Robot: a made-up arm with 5 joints.
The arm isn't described. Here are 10 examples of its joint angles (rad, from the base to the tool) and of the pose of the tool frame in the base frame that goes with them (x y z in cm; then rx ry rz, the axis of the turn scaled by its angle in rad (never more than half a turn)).
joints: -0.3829 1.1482 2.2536 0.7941 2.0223
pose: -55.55 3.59 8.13 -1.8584 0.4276 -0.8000
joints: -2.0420 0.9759 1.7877 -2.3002 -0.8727
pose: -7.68 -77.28 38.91 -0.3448 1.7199 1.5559
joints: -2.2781 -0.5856 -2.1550 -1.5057 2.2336
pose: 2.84 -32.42 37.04 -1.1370 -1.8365 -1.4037
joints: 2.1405 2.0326 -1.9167 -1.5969 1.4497
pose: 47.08 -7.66 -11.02 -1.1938 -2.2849 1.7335
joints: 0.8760 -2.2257 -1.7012 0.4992 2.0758
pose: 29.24 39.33 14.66 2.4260 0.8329 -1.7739
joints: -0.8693 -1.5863 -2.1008 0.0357 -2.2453
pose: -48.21 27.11 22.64 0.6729 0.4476 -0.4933
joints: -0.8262 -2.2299 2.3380 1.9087 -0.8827
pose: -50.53 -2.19 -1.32 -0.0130 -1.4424 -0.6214
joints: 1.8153 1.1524 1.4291 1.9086 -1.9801
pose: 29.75 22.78 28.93 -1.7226 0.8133 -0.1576
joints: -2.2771 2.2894 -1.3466 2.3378 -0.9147
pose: -11.50 -51.83 -8.33 -1.2748 -1.2925 -1.8698
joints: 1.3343 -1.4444 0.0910 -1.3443 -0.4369
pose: 39.50 31.52 -23.79 -1.3692 0.1979 -2.3767
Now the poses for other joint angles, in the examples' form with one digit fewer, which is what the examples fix.
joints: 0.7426 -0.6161 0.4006 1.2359 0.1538
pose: 0.6 52.6 13.3 -0.169 0.447 0.874
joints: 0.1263 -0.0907 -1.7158 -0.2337 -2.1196
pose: -0.5 35.4 31.8 1.977 1.140 -1.194
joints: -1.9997 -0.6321 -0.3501 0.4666 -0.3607
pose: -32.2 -54.7 7.5 -0.793 -0.395 1.888
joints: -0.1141 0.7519 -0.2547 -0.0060 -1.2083
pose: -40.3 41.9 39.9 0.740 1.287 0.328
